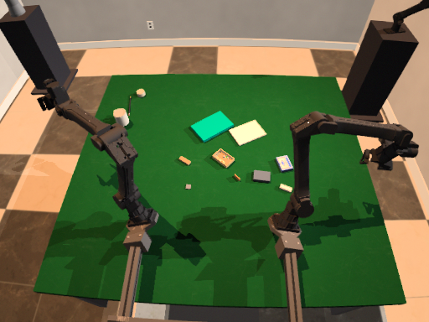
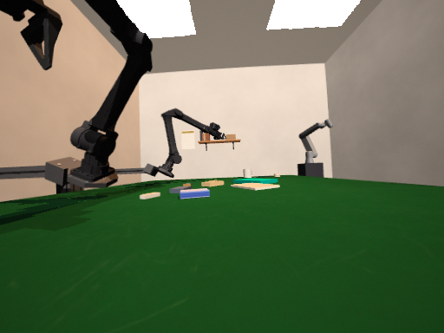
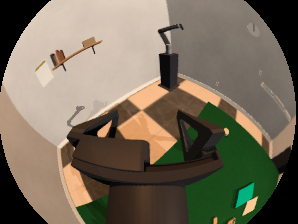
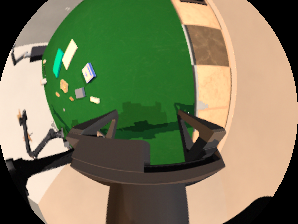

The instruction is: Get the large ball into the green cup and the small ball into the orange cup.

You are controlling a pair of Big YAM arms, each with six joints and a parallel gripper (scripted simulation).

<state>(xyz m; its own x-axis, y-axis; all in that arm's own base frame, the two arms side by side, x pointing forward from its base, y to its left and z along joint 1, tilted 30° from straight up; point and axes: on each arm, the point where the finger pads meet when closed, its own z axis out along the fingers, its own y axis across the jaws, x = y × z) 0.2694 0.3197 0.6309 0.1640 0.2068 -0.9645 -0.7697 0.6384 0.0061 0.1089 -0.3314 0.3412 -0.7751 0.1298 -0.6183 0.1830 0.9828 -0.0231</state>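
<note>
My right hand is 69 cm to the right of the covered wooden puzzle, 24 cm above it and 19 cm short of it. Round my right hand: white cylinder (135 cm to the left, 46 cm ahead, 20 cm below); then cream board (55 cm to the left, 39 cm ahead, 24 cm below); then teal board (77 cm to the left, 43 cm ahead, 24 cm below).
</note>
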